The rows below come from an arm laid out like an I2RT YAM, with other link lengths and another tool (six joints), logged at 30 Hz.
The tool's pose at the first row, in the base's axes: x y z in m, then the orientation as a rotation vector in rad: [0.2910 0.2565 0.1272 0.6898 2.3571 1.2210]
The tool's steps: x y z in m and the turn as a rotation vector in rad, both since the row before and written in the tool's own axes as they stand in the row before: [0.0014 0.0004 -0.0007 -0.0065 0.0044 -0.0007]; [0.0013 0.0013 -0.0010 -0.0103 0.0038 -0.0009]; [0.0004 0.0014 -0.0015 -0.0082 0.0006 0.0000]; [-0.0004 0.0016 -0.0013 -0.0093 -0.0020 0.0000]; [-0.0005 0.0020 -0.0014 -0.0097 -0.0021 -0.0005]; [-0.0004 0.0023 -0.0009 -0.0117 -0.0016 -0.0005]
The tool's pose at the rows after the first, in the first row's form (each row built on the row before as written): [0.2896 0.2571 0.1277 0.6848 2.3557 1.2306]; [0.2883 0.2579 0.1292 0.6786 2.3509 1.2439]; [0.2875 0.2578 0.1311 0.6757 2.3450 1.2532]; [0.2875 0.2575 0.1332 0.6737 2.3361 1.2621]; [0.2876 0.2572 0.1357 0.6709 2.3268 1.2711]; [0.2879 0.2575 0.1382 0.6672 2.3163 1.2825]
